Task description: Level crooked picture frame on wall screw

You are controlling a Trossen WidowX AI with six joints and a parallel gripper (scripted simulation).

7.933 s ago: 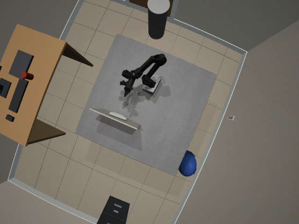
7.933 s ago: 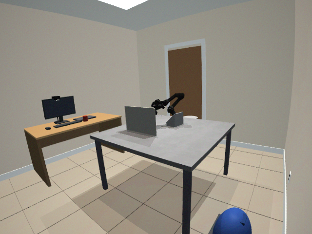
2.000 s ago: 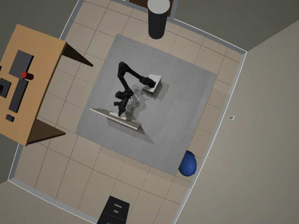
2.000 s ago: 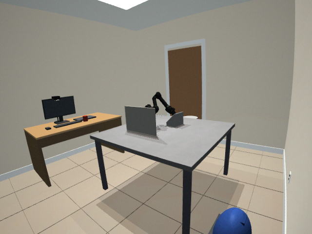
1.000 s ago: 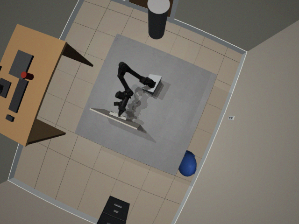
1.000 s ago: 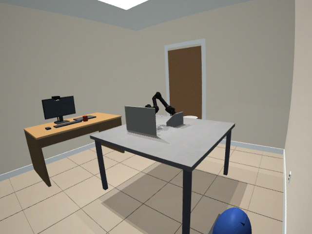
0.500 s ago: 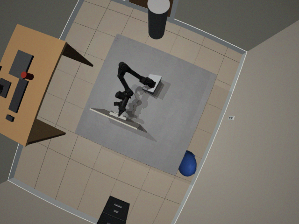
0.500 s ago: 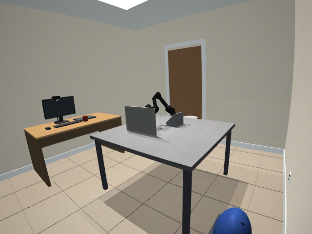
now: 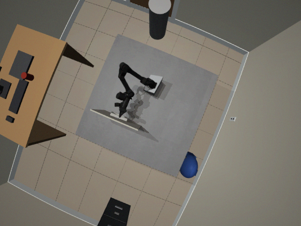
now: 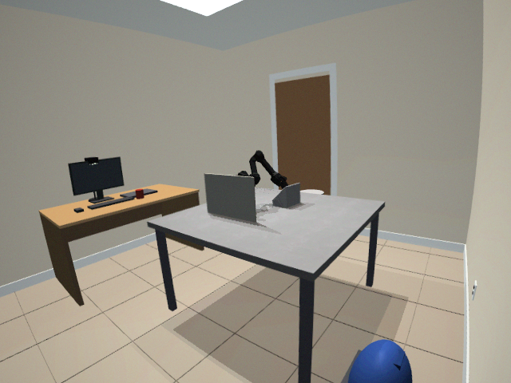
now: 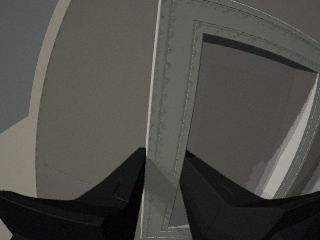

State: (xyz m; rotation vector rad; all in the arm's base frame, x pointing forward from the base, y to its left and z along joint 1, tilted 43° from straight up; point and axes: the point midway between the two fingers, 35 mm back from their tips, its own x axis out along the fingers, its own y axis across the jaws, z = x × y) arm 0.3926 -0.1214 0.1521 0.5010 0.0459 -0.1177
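Now: gripper tip 1 cm short of the pale picture frame, 2 cm to the left of it and 5 cm above it. Also, from my gripper tip: wall panel: 2 cm ahead, 1 cm to the right, 6 cm below.
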